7 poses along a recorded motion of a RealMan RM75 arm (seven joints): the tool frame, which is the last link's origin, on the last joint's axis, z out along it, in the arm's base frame.
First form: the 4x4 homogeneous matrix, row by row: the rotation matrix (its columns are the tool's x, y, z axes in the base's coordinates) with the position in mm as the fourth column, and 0 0 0 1 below. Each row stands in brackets.
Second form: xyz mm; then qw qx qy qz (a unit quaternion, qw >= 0). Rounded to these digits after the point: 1 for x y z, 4 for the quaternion.
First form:
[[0.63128, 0.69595, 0.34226, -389.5], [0.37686, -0.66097, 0.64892, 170.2], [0.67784, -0.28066, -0.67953, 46.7], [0, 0, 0, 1]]
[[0.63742, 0.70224, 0.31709, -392.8], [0.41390, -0.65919, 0.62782, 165.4], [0.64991, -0.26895, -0.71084, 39.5], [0, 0, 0, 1]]
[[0.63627, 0.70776, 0.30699, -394.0], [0.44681, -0.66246, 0.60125, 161.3], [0.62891, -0.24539, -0.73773, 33.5], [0, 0, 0, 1]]
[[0.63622, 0.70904, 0.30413, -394.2], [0.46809, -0.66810, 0.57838, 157.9], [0.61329, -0.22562, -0.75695, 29.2], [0, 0, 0, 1]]
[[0.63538, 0.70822, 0.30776, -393.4], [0.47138, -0.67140, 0.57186, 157.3], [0.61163, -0.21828, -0.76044, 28.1], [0, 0, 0, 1]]
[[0.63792, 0.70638, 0.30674, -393.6], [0.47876, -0.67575, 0.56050, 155.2], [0.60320, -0.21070, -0.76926, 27.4], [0, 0, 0, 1]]
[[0.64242, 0.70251, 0.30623, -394.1], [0.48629, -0.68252, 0.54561, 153.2], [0.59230, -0.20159, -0.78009, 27.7], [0, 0, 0, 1]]
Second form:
-389.5, 170.2, 46.7, 0.2696, -0.8619, -0.3112, -0.2959
-392.8, 165.4, 39.5, 0.2586, -0.8671, -0.3218, -0.2788
-394.0, 161.3, 33.5, 0.2429, -0.8713, -0.3313, -0.2685
-394.2, 157.9, 29.2, 0.2298, -0.8748, -0.3364, -0.2622
-393.4, 157.3, 28.1, 0.2256, -0.8757, -0.3368, -0.2625
-393.6, 155.2, 27.4, 0.2196, -0.8779, -0.3375, -0.2591
-394.1, 153.2, 27.7, 0.2120, -0.8811, -0.3373, -0.2550

